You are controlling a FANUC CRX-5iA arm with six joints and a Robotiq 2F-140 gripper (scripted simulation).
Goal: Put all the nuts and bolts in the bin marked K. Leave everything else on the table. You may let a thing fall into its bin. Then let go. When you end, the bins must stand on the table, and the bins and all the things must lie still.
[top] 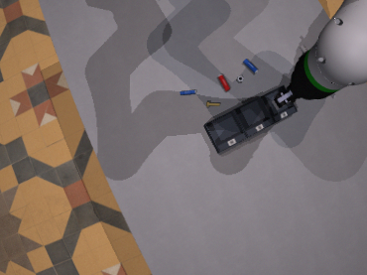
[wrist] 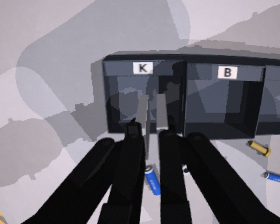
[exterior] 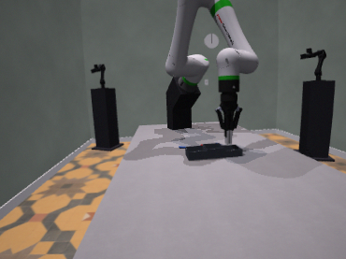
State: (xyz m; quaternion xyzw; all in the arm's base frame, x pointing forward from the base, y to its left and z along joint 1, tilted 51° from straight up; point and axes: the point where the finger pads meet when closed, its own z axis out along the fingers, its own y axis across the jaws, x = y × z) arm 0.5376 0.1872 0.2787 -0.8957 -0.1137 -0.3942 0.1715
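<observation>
Right now the yellow bolt is 2 cm behind my hand, 18 cm to the right of it and 8 cm below it. The rest, counted from my hand: red cylinder 8 cm behind, 13 cm to the right, 8 cm below; then dark tray 3 cm ahead, 7 cm to the right, 6 cm below; then grey nut 9 cm behind, 9 cm to the right, 8 cm below.
</observation>
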